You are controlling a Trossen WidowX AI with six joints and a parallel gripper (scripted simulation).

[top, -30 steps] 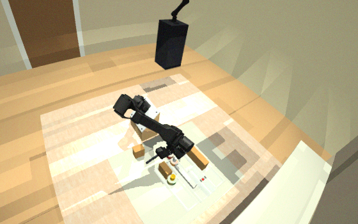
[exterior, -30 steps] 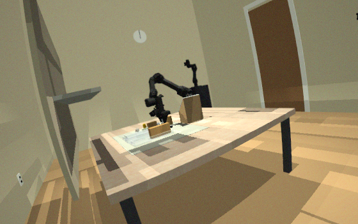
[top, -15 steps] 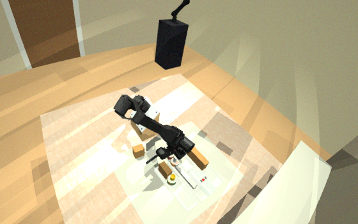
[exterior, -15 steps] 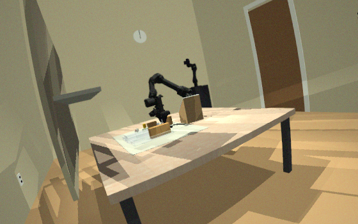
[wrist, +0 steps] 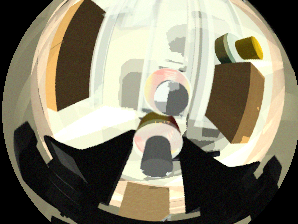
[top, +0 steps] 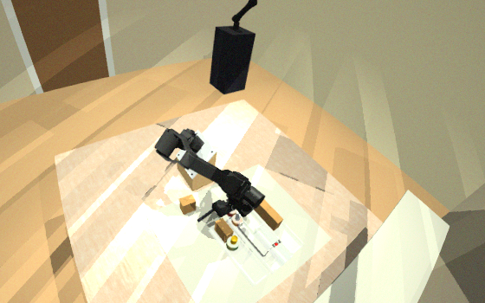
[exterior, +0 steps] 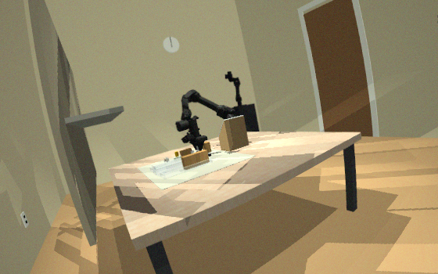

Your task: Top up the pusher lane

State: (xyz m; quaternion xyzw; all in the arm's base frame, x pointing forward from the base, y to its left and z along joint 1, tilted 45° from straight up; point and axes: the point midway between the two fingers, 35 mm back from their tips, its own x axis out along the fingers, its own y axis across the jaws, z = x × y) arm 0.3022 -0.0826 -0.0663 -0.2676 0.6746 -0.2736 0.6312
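My gripper tip is now 6 cm to the left of the thin dark rod, 6 cm past it and 4 cm above it. The rest, counted from my gripper tip: clear sprung lane 19 cm ahead, 3 cm below, 2 cm to the left.
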